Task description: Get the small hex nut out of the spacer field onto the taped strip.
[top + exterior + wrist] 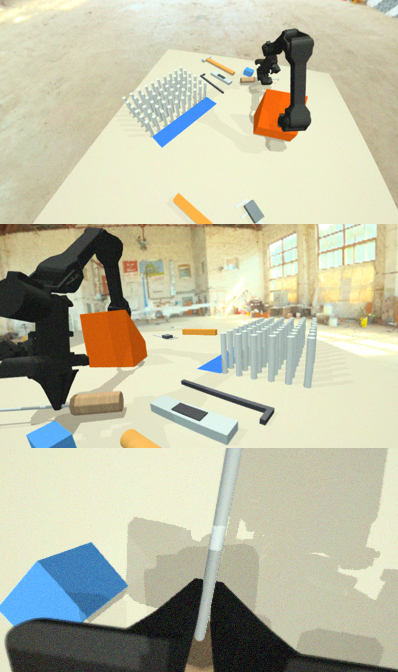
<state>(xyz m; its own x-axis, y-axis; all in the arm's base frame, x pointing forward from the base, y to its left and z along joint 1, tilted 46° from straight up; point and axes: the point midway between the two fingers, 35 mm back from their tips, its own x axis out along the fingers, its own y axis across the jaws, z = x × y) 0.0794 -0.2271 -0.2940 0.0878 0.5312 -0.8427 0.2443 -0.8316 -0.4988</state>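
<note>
The blue cube is 8 cm to the right of my gripper tip and 6 cm ahead of it. From my gripper tip the other things lie so: orange bar: 80 cm to the left, 22 cm ahead, 1 cm below; blue taped strip: 39 cm to the left, 38 cm ahead, 2 cm below; grey block: 24 cm ahead, 1 cm to the left, 1 cm below.
</note>
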